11 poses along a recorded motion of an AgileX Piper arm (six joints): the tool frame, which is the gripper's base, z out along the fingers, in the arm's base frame.
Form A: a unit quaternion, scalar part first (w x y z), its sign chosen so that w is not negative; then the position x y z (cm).
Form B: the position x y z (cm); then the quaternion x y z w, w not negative. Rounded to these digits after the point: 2 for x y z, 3 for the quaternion.
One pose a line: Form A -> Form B
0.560 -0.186 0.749 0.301 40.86 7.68 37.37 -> 40.86 7.68 37.37 -0.186 0.749 0.301 0.560
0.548 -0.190 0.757 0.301 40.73 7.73 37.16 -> 40.73 7.73 37.16 -0.190 0.757 0.301 0.548
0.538 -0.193 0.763 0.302 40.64 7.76 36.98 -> 40.64 7.76 36.98 -0.193 0.763 0.302 0.538
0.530 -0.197 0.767 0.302 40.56 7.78 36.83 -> 40.56 7.78 36.83 -0.197 0.767 0.302 0.530
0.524 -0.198 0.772 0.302 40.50 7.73 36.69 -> 40.50 7.73 36.69 -0.198 0.772 0.302 0.524
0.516 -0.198 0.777 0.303 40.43 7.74 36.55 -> 40.43 7.74 36.55 -0.198 0.777 0.303 0.516
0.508 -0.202 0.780 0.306 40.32 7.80 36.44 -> 40.32 7.80 36.44 -0.202 0.780 0.306 0.508
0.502 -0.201 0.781 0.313 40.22 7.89 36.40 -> 40.22 7.89 36.40 -0.201 0.781 0.313 0.502
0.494 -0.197 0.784 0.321 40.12 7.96 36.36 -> 40.12 7.96 36.36 -0.197 0.784 0.321 0.494
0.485 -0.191 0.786 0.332 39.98 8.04 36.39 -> 39.98 8.04 36.39 -0.191 0.786 0.332 0.485
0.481 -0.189 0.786 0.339 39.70 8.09 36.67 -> 39.70 8.09 36.67 -0.189 0.786 0.339 0.481
